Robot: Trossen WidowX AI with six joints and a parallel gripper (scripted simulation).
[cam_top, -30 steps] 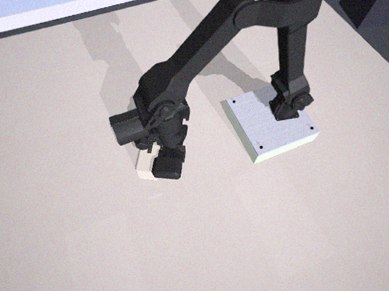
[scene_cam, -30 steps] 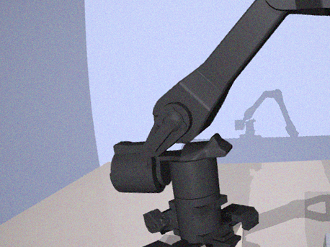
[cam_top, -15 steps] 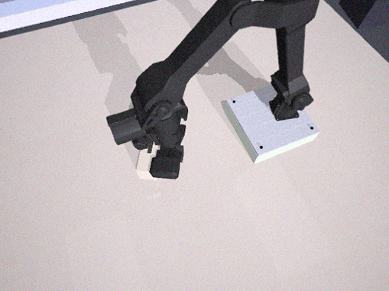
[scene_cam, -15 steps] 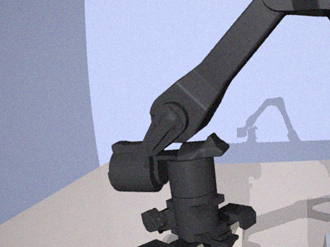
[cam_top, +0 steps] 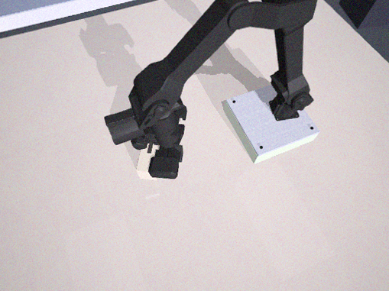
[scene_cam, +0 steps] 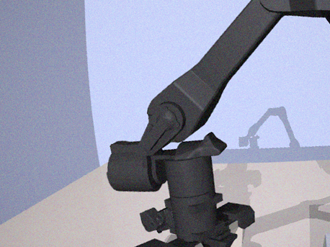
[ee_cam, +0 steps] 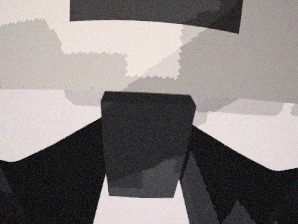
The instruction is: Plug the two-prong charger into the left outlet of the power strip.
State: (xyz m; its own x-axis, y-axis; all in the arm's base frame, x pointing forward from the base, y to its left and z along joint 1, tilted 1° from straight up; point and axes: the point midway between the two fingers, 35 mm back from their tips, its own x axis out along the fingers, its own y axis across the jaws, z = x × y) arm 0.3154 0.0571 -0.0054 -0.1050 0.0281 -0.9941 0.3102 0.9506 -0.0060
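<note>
My gripper tip is 20 mm short of the charger, 10 mm to the left of it and 10 mm below it.
</note>
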